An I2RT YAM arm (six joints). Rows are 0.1 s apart.
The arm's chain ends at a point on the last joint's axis. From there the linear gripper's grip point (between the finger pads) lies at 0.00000 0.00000 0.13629 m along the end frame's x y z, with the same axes.
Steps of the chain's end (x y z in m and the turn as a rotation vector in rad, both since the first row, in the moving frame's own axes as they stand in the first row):
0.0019 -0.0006 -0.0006 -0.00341 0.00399 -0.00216
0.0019 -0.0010 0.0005 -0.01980 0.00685 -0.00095
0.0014 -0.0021 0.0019 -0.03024 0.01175 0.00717
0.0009 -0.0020 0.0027 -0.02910 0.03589 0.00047
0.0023 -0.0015 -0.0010 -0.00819 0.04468 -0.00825
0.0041 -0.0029 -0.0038 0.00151 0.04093 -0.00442
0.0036 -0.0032 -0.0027 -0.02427 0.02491 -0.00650
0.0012 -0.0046 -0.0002 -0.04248 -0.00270 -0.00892
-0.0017 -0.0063 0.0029 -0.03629 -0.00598 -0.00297
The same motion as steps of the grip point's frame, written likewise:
0.0024 -0.0001 -0.0006 -0.00341 0.00399 -0.00216
0.0028 0.0017 0.0005 -0.01980 0.00685 -0.00095
0.0030 0.0020 0.0018 -0.03024 0.01175 0.00717
0.0058 0.0020 0.0026 -0.02910 0.03589 0.00047
0.0084 -0.0004 -0.0011 -0.00819 0.04468 -0.00825
0.0097 -0.0031 -0.0039 0.00151 0.04093 -0.00442
0.0070 0.0001 -0.0028 -0.02427 0.02491 -0.00650
0.0009 0.0012 -0.0003 -0.04248 -0.00270 -0.00892
-0.0025 -0.0014 0.0028 -0.03629 -0.00598 -0.00297

